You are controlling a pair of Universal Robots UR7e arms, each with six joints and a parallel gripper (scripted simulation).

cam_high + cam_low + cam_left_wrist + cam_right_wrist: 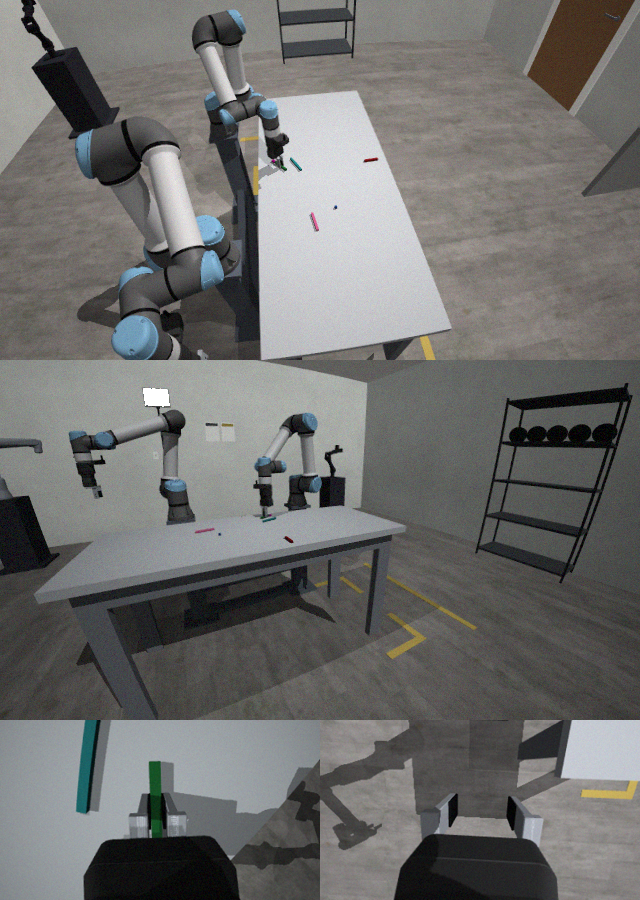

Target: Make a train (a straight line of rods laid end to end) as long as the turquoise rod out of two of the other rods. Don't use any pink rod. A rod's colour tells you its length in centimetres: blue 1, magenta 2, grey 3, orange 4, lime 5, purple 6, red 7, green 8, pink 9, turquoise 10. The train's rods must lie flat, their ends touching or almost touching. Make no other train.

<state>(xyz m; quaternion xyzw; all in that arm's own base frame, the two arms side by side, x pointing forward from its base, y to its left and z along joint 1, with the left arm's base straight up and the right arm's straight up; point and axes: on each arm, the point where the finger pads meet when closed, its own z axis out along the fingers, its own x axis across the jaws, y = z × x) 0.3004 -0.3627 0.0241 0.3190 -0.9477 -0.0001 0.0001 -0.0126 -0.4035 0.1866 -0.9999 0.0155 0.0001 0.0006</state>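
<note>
The green rod lies 20 mm below my left hand. Also, from my left hand: blue rod: 210 mm ahead, 300 mm to the right, 20 mm below; then turquoise rod: 80 mm ahead, 20 mm below; then magenta rod: 30 mm behind, 40 mm to the left, 20 mm below.
</note>
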